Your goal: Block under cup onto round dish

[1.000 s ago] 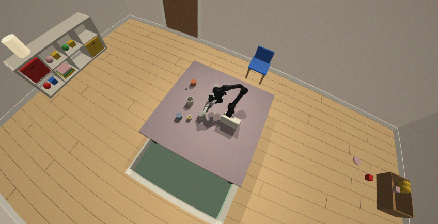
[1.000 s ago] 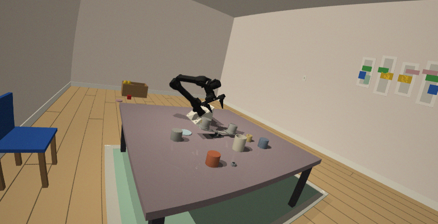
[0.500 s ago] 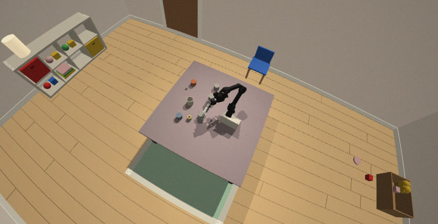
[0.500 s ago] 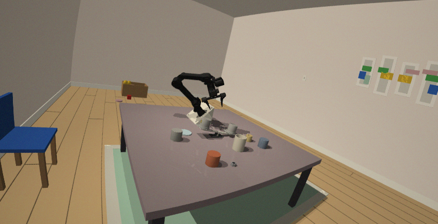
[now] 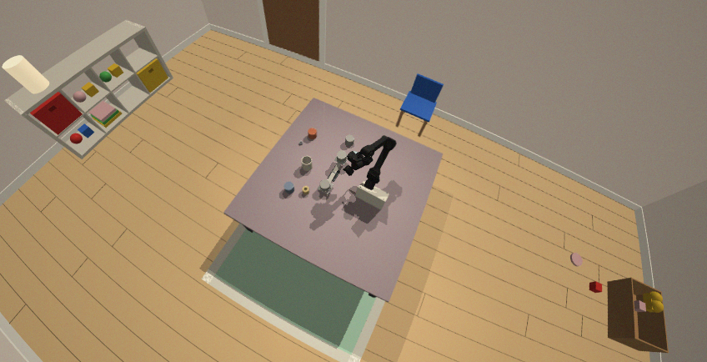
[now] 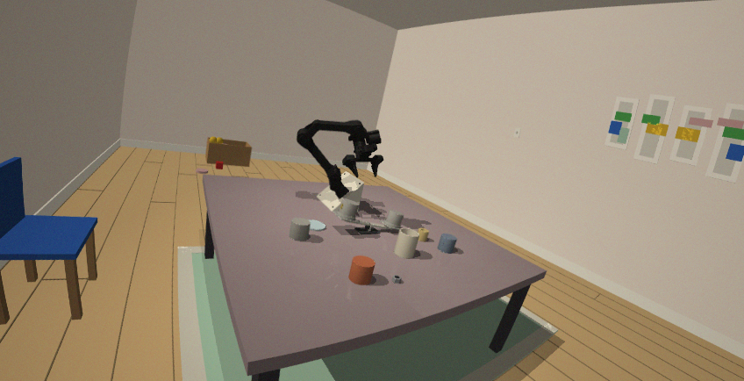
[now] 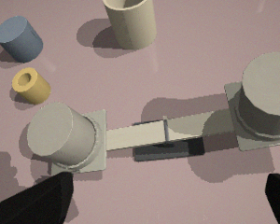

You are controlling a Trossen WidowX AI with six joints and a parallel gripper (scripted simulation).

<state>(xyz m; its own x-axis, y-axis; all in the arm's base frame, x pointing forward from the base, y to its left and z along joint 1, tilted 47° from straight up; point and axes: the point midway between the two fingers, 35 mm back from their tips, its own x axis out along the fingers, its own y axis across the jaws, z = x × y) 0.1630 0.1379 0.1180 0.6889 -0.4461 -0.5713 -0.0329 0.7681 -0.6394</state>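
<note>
Right now my gripper tip is 8 cm short of the grey block, 14 cm to the right of it and 18 cm above it. Round my gripper tip: pale blue round dish 5 cm ahead, 22 cm to the right, 22 cm below; cream cup 30 cm ahead, 7 cm to the left, 18 cm below; balance 9 cm ahead, 1 cm to the left, 18 cm below.
</note>
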